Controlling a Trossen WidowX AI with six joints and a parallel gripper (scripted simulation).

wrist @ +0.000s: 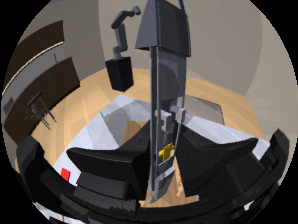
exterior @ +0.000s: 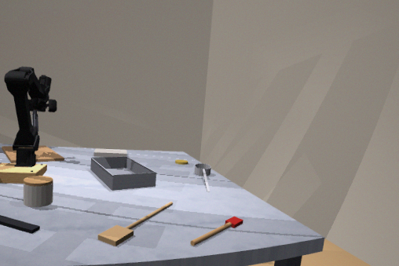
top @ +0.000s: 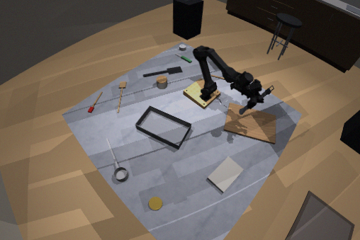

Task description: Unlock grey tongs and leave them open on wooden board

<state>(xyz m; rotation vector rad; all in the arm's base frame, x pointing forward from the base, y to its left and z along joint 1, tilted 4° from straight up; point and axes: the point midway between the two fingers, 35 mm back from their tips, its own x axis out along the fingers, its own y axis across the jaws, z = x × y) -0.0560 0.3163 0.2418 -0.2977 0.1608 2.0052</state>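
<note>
Now: the wooden board 230 mm below my gripper tip. From my gripper tip the other things lie so: white slab (410 mm ahead, 220 mm below, 80 mm to the left); red-headed spatula (340 mm to the right, 240 mm behind, 230 mm below); yellow lock piece (30 mm to the right, 20 mm ahead, 10 mm above).
</note>
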